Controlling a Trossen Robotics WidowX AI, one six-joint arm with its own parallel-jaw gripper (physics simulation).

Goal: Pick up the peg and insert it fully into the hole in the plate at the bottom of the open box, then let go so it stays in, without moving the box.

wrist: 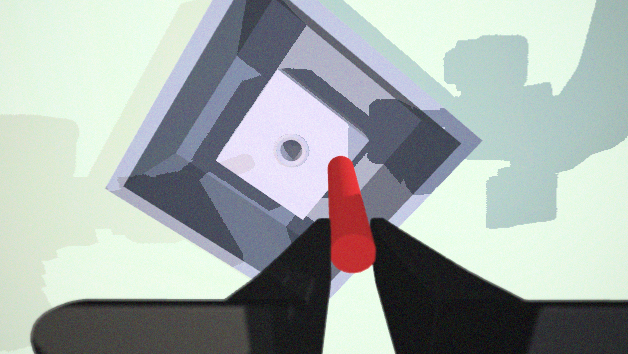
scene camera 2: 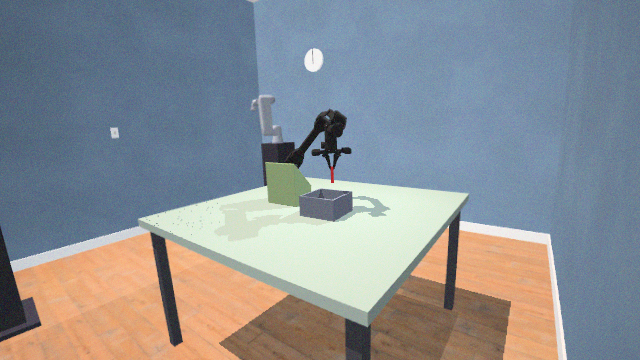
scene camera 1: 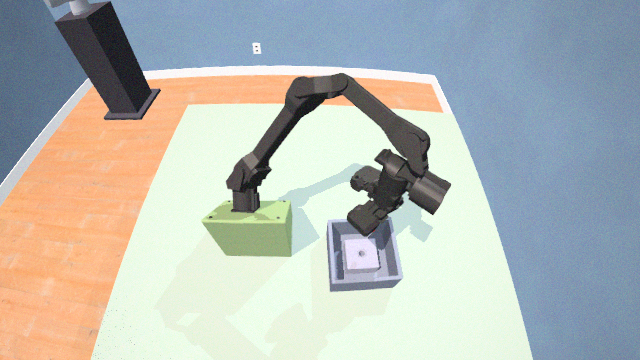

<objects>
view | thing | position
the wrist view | gripper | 349,230
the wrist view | grey-blue box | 169,171
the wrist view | red peg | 353,250
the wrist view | pale plate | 296,177
</objects>
